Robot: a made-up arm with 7 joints. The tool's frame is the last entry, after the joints.
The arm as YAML. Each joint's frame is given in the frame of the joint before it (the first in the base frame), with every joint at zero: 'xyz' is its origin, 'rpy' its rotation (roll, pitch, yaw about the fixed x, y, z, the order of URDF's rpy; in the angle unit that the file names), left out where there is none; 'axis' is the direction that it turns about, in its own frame. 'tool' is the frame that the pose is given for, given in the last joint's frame.
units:
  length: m
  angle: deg
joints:
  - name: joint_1
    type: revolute
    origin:
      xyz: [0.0, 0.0, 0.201]
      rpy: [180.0, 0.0, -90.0]
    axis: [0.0, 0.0, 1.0]
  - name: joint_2
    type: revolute
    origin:
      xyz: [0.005, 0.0, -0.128]
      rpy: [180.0, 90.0, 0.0]
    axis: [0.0, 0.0, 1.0]
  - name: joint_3
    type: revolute
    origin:
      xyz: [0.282, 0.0, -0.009]
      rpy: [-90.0, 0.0, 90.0]
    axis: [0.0, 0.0, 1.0]
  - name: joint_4
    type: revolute
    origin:
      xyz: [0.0, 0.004, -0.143]
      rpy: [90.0, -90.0, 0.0]
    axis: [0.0, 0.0, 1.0]
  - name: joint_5
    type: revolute
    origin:
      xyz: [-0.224, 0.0, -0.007]
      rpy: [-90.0, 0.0, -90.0]
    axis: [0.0, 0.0, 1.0]
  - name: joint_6
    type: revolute
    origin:
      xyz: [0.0, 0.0, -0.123]
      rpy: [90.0, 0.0, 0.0]
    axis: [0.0, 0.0, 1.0]
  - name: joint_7
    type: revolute
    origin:
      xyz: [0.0, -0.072, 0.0]
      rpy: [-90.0, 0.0, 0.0]
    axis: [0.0, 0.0, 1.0]
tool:
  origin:
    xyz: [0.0, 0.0, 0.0]
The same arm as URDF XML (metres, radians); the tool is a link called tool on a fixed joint. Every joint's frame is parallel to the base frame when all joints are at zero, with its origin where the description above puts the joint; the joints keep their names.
<robot name="arm">
  <link name="base"/>
  <link name="link1"/>
  <link name="link2"/>
  <link name="link3"/>
  <link name="link4"/>
  <link name="link5"/>
  <link name="link6"/>
  <link name="link7"/>
  <link name="tool"/>
  <joint name="joint_1" type="continuous">
    <parent link="base"/>
    <child link="link1"/>
    <origin xyz="0 0 0.201" rpy="0 0 0"/>
    <axis xyz="0 0 -1"/>
  </joint>
  <joint name="joint_2" type="continuous">
    <parent link="link1"/>
    <child link="link2"/>
    <origin xyz="0 -0.005 0.128" rpy="0 0 0"/>
    <axis xyz="0 1 0"/>
  </joint>
  <joint name="joint_3" type="continuous">
    <parent link="link2"/>
    <child link="link3"/>
    <origin xyz="0 -0.009 0.282" rpy="0 0 0"/>
    <axis xyz="0 0 -1"/>
  </joint>
  <joint name="joint_4" type="continuous">
    <parent link="link3"/>
    <child link="link4"/>
    <origin xyz="0 -0.004 0.143" rpy="0 0 0"/>
    <axis xyz="0 1 0"/>
  </joint>
  <joint name="joint_5" type="continuous">
    <parent link="link4"/>
    <child link="link5"/>
    <origin xyz="0 -0.007 0.224" rpy="0 0 0"/>
    <axis xyz="0 0 -1"/>
  </joint>
  <joint name="joint_6" type="continuous">
    <parent link="link5"/>
    <child link="link6"/>
    <origin xyz="0 0 0.123" rpy="0 0 0"/>
    <axis xyz="0 1 0"/>
  </joint>
  <joint name="joint_7" type="continuous">
    <parent link="link6"/>
    <child link="link7"/>
    <origin xyz="0 0 0.072" rpy="0 0 0"/>
    <axis xyz="0 0 -1"/>
  </joint>
  <joint name="tool_joint" type="fixed">
    <parent link="link7"/>
    <child link="tool"/>
    <origin xyz="0 0 0" rpy="3.1416 0 0"/>
  </joint>
</robot>

